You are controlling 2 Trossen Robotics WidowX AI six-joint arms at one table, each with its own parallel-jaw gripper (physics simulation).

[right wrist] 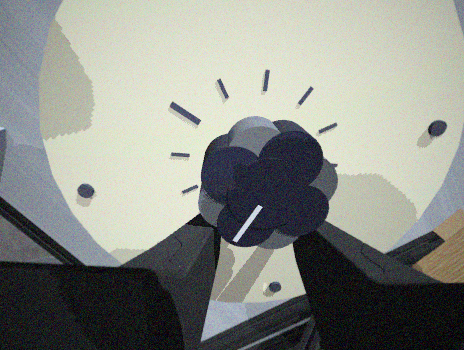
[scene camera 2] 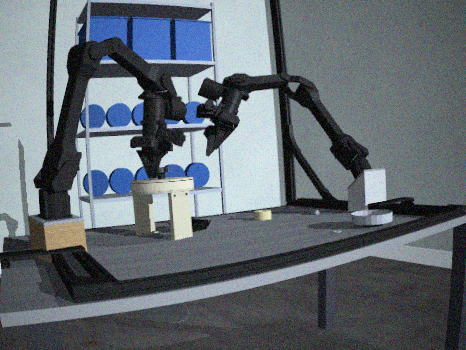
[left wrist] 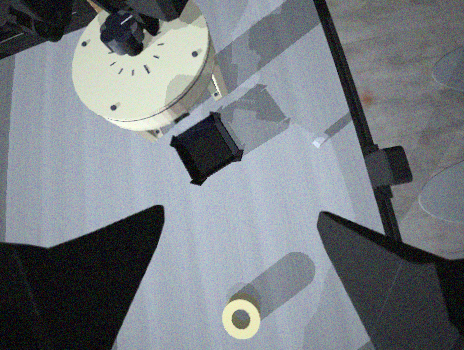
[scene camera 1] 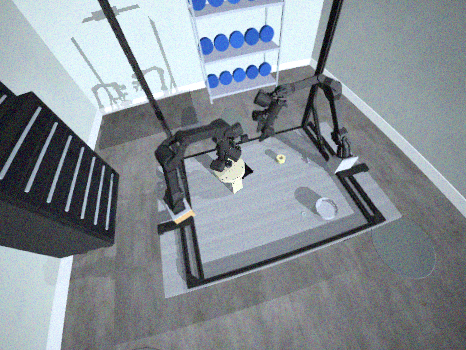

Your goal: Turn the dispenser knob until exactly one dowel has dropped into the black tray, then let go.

Scene:
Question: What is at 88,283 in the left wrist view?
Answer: The left gripper.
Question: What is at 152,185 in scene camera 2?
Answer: A cream dispenser.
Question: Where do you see a cream dispenser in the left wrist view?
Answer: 137,81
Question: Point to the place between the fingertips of the left gripper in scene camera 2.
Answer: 210,152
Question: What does the left gripper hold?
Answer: Nothing.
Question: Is the left gripper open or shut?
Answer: Open.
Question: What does the ring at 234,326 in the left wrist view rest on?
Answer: The table.

